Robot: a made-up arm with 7 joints. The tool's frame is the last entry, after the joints.
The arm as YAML. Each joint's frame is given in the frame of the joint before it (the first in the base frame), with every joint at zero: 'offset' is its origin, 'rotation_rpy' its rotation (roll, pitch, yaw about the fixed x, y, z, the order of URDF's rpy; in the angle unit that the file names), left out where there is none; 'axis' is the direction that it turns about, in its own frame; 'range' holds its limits. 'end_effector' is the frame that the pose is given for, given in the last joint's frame.
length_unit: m
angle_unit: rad
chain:
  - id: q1
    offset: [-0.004, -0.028, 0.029]
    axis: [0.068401, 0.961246, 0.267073]
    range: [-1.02, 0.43]
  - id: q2
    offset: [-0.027, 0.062, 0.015]
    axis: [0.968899, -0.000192, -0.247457]
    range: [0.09, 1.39]
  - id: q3
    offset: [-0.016, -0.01, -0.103]
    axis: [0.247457, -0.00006, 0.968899]
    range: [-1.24, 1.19]
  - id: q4
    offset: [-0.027, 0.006, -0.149]
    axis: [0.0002, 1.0, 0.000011]
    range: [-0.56, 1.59]
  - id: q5
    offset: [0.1, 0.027, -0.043]
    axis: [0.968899, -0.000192, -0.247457]
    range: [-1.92, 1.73]
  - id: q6
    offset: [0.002, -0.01, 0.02]
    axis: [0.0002, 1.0, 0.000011]
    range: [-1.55, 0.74]
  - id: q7
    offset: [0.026, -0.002, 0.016]
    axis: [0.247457, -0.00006, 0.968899]
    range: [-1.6, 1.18]
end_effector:
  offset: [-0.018, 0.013, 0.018]
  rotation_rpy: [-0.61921, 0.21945, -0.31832]
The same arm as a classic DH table. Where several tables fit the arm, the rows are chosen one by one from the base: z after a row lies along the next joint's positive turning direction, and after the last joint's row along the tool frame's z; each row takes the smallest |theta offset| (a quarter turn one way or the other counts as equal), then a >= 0, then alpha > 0; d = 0 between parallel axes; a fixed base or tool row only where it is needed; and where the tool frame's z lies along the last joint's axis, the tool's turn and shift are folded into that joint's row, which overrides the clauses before.
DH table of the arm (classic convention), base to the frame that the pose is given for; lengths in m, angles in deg. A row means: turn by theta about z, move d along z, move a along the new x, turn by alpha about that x. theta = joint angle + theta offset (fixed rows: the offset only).
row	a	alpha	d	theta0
base (fixed)	-0.002	-74.51	0.0368	-4.07
q1	-0.0095	-90	0.0325	-75.12
q2	0.01	90	-0.0199	74
q3	0.0107	-90	-0.2548	90
q4	0.0169	90	0.033	90
q5	-0.0199	-90	0.1045	0
q6	0.0212	90	-0.012	-90
q7	-0.0246	-31.06	0.0242	-16.01
tool (fixed)	0	0	0.0125	-2.06
Joint limits (deg, base to tool): -58.44..24.64 5.16..79.64 -71.05..68.18 -32.09..91.1 -110.01..99.12 -88.81..42.4 -91.67..67.61

